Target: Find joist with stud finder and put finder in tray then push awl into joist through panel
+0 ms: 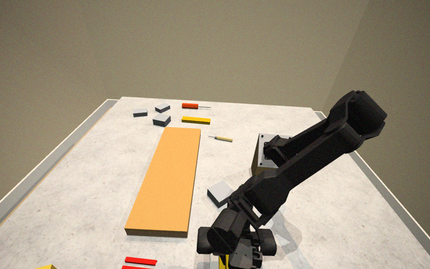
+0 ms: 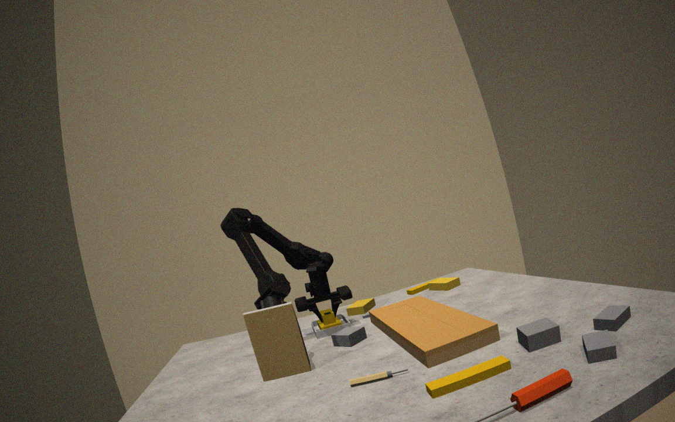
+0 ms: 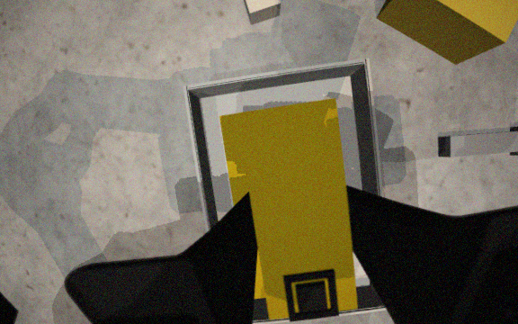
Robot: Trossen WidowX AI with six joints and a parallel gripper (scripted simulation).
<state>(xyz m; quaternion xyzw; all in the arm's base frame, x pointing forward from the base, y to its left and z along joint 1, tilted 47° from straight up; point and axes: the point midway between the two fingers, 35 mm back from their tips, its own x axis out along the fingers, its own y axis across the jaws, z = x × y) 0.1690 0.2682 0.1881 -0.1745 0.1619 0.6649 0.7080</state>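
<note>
The white tray lies 20 mm below my gripper tip and 10 mm to the right of it. Round my gripper tip: square light 40 mm to the right, 30 mm above; wooden-handled awl 570 mm to the right, 20 mm below, 20 mm ahead; stud finder 20 mm to the right, 20 mm above.
</note>
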